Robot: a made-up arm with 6 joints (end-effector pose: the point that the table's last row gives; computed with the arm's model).
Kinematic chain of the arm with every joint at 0, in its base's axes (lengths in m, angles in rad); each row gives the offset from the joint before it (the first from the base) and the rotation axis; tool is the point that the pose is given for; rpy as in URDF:
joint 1: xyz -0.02 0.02 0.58 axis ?
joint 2: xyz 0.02 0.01 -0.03 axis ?
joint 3: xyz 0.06 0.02 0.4 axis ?
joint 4: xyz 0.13 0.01 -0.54 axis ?
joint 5: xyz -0.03 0 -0.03 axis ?
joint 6: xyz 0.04 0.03 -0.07 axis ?
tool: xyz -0.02 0 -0.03 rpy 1.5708 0 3.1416
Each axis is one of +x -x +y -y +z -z.
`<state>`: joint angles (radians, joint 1 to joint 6).
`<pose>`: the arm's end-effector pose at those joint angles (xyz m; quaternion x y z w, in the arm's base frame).
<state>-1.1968 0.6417 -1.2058 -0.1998 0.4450 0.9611</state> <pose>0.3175 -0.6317 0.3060 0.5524 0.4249 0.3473 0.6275</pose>
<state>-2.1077 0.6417 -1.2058 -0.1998 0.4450 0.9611</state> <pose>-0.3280 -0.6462 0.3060 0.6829 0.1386 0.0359 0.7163</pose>
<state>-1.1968 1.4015 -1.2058 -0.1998 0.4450 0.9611</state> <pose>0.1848 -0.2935 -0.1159 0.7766 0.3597 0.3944 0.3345</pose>
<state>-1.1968 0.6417 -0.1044 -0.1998 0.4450 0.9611</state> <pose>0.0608 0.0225 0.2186 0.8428 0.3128 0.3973 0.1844</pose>
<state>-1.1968 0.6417 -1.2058 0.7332 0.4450 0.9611</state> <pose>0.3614 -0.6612 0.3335 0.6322 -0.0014 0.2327 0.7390</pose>
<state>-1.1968 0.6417 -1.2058 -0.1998 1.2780 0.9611</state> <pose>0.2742 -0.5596 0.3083 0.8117 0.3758 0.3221 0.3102</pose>
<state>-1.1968 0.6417 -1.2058 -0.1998 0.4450 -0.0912</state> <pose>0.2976 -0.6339 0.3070 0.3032 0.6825 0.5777 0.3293</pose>
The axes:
joint 1: +z
joint 2: +y
joint 3: +y
joint 4: -z
joint 5: +y
joint 6: -z

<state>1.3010 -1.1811 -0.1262 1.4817 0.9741 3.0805</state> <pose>-0.0397 0.4045 0.7302 0.9284 0.3510 -0.0122 0.1217</pose>
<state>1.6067 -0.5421 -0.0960 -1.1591 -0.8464 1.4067</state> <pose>-0.1547 0.3331 0.5014 0.4122 0.0063 -0.7971 0.4413</pose>
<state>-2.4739 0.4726 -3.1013 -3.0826 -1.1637 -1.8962</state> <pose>-0.3845 -0.3103 1.3971 0.1080 0.1130 -0.3996 0.9033</pose>
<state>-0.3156 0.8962 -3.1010 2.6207 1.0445 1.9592</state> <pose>0.7198 -0.1753 1.3336 -0.5545 0.4403 -0.6350 0.3089</pose>
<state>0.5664 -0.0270 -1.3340 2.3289 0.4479 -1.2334</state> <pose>0.5904 0.4837 0.9751 -0.2305 0.0283 0.9125 0.3367</pose>
